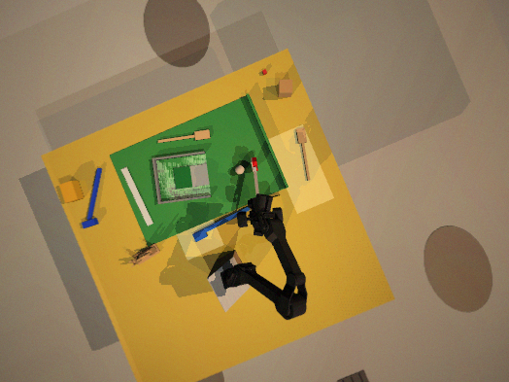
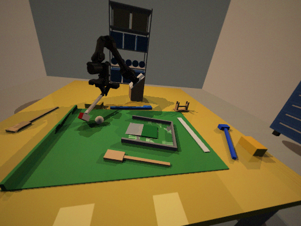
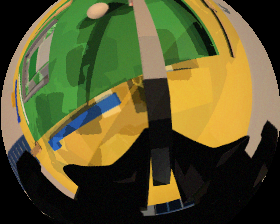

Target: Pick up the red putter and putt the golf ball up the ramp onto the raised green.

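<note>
The red putter lies 120 mm ahead of my gripper tip and 20 mm to the right of it. Also, from my gripper tip: green mat: 280 mm ahead, 220 mm to the left, 80 mm below; green wall: 310 mm ahead, 140 mm to the right, 60 mm below; white golf ball: 220 mm ahead, 30 mm to the left, 50 mm below.
</note>
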